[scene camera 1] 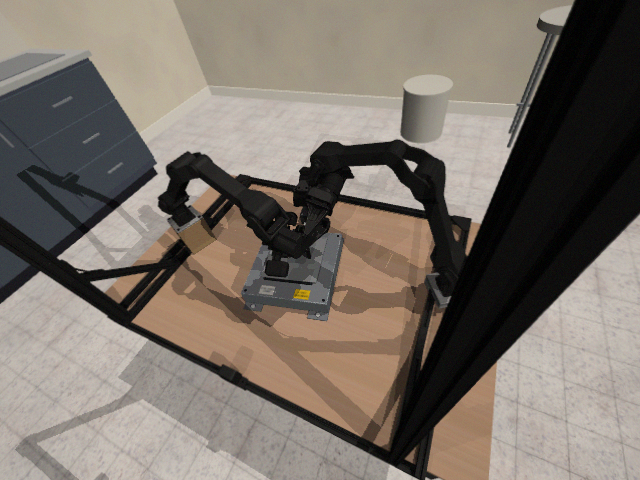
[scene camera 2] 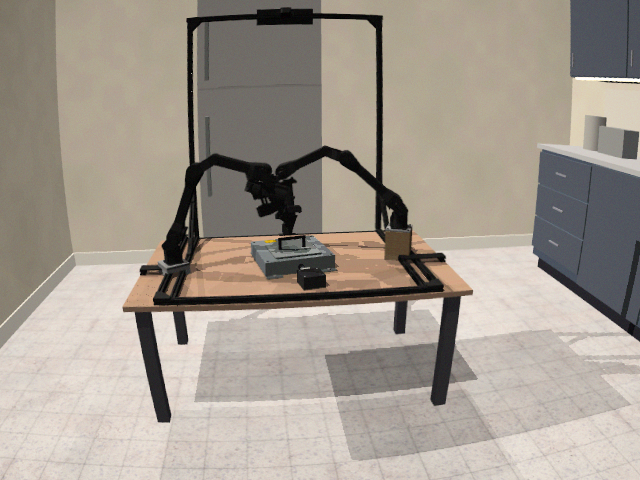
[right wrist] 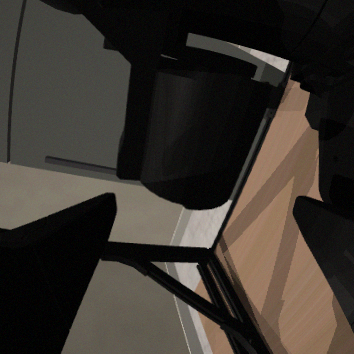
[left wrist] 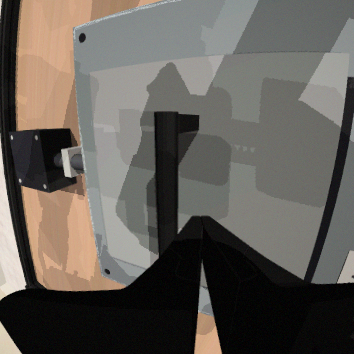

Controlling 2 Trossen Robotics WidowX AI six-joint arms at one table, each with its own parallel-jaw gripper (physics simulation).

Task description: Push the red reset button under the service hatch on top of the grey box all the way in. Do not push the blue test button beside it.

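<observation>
The grey box (scene camera 1: 283, 293) (scene camera 2: 315, 266) (left wrist: 125, 40) stands on the table with its light grey hatch (scene camera 2: 297, 254) (left wrist: 260, 200) lying over its top. A dark strip runs along one hatch edge in the left wrist view. The black handle (scene camera 2: 292, 238) (left wrist: 166, 175) stands up from the hatch. The red and blue buttons do not show. My left gripper (scene camera 2: 287, 230) (left wrist: 199, 223) is shut and empty, low over the box near the handle; contact is unclear. My right gripper is open and empty, above the box area beside the left arm.
A small black block (scene camera 2: 311, 279) (left wrist: 42, 160) sits against the box's side. My two arms cross closely above the box. A wooden block (scene camera 1: 196, 236) (scene camera 2: 398, 244) is under the left arm's base. Black rails (scene camera 2: 305, 296) border the wooden table (scene camera 1: 361, 330).
</observation>
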